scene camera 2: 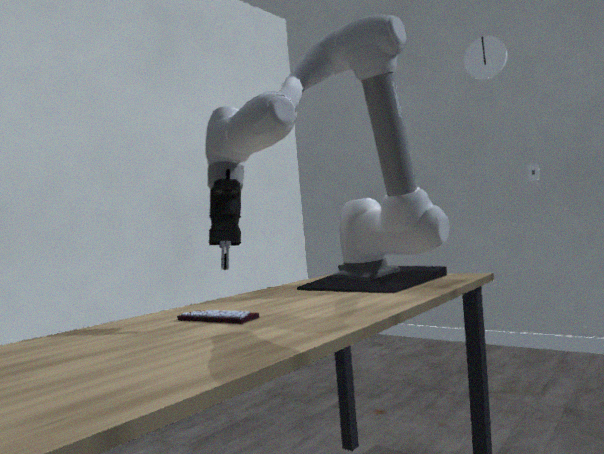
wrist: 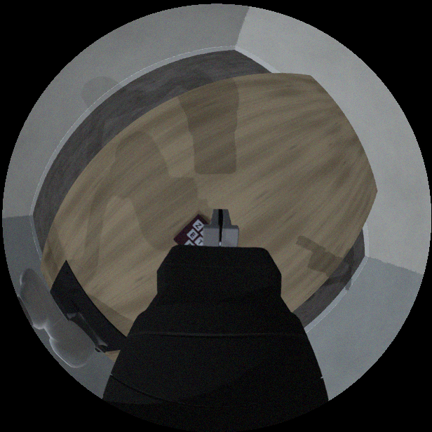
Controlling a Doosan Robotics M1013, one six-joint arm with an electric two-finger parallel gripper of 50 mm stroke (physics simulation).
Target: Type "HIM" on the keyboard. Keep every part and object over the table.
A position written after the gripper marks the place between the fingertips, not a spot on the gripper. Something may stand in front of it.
Note:
In view: the gripper point(scene camera 2: 225, 269).
The gripper shows as well in the wrist view point(wrist: 219, 218).

